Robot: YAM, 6 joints.
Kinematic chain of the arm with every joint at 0, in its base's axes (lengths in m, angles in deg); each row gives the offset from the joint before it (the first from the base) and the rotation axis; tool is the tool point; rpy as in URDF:
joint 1: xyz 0 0 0.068 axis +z
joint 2: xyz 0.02 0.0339 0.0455 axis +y
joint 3: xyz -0.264 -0.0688 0 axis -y
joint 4: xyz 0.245 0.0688 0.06 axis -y
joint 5: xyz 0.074 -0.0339 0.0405 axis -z
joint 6: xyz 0.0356 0 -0.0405 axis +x
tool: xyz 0 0 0 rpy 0 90 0
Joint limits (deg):
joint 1: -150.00..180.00
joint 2: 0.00..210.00
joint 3: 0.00..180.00
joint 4: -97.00..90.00
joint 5: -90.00..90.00
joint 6: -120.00..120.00
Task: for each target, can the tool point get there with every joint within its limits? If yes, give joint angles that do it. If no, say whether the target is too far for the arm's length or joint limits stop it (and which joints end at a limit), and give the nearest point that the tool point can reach.
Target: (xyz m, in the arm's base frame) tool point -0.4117 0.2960 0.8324
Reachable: no: too far | nearest point -0.3013 0.2166 0.6316 | short by 0.243 m
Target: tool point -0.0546 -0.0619 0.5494
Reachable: yes | joints 44.64 29.72 68.20 66.12 9.20 -77.23
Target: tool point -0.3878 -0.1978 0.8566
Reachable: no: too far | nearest point -0.2829 -0.1598 0.6599 | short by 0.226 m
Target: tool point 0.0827 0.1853 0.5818
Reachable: yes | joints 58.02 79.02 91.96 73.50 -51.78 -97.61
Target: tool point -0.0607 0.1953 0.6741
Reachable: yes | joints 99.10 101.01 164.60 -27.84 -54.57 31.40
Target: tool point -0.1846 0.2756 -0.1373
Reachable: yes | joints 127.72 166.69 56.71 73.21 39.35 79.33
